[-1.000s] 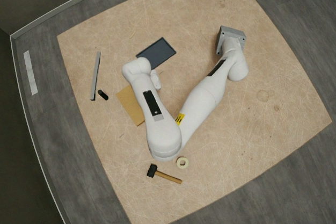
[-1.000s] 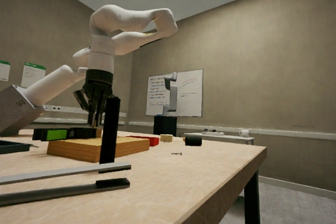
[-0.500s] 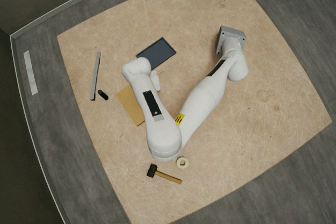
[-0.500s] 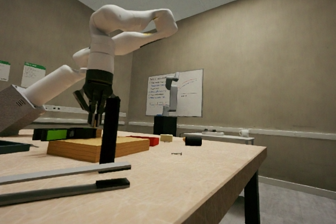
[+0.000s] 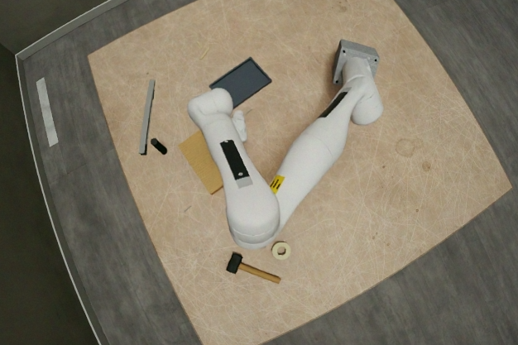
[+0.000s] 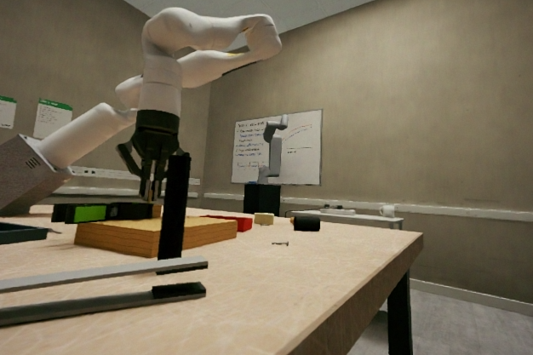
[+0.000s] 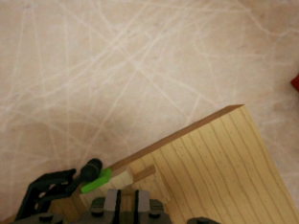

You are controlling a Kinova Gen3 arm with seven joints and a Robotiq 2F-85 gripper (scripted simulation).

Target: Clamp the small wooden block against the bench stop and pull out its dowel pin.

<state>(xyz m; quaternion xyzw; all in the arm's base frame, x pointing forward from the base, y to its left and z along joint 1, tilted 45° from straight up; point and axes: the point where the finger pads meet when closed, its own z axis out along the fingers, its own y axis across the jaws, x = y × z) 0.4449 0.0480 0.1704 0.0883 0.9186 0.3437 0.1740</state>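
Right now my hand is 20 mm above the dowel pin. From my hand the other things lie so: wooden bench board: 50 mm ahead, 20 mm to the left, 60 mm below; small wooden block: 40 mm below; red block: 50 mm behind, 190 mm to the left, 70 mm below.
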